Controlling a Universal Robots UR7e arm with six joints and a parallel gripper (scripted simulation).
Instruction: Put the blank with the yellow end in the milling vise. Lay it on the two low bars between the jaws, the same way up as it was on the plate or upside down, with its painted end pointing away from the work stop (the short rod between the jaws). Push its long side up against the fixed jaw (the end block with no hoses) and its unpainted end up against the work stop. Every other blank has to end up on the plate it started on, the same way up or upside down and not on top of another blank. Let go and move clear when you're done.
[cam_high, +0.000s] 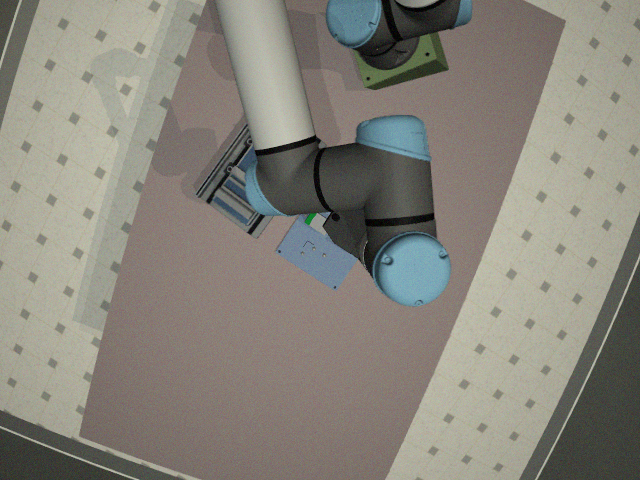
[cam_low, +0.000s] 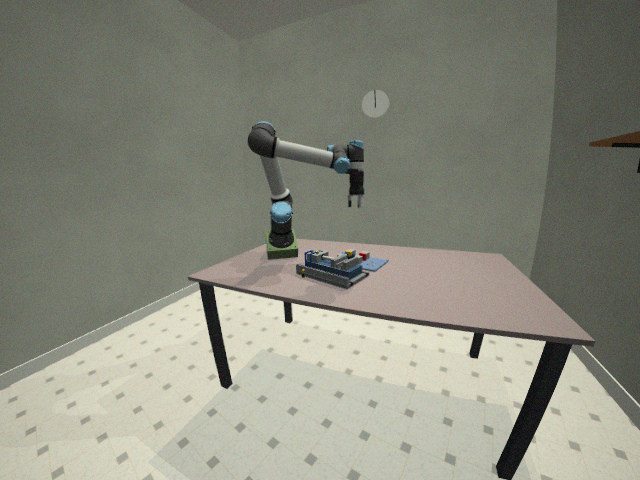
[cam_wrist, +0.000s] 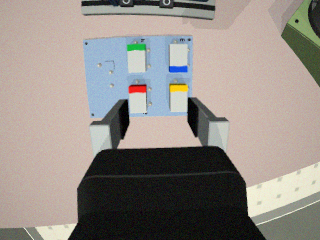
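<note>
Now: the yellow-ended blank 290 mm below my hand, 60 mm to the left of it and 20 mm behind it. Round my hand: blue-ended blank (290 mm below, 60 mm behind, 20 mm to the right); red-ended blank (290 mm below, 60 mm ahead, 20 mm to the left); green-ended blank (290 mm below, 60 mm to the right, 20 mm ahead).
</note>
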